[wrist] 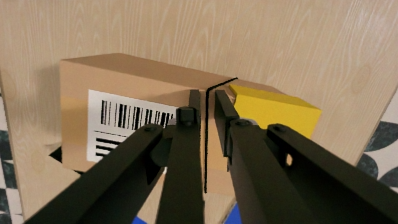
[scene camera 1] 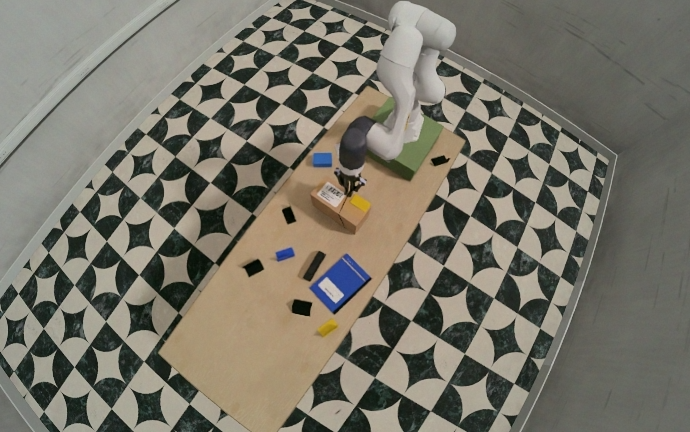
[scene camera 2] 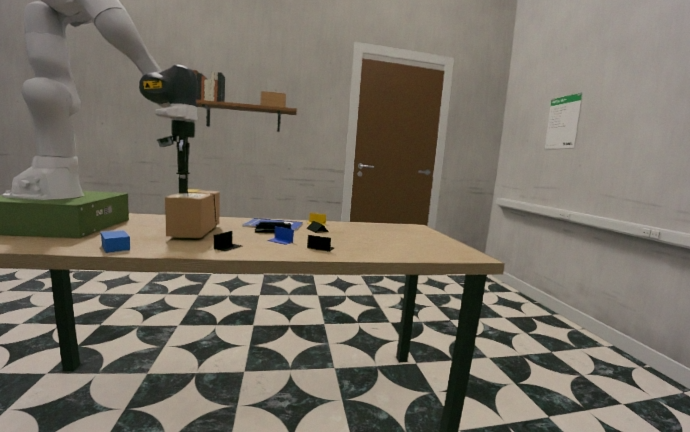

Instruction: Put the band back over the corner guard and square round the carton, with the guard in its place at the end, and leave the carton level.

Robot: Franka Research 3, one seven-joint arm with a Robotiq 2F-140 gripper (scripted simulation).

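My own gripper is there in the pictures, and the wrist view shows it too. There is also a yellow corner guard in the pictures.
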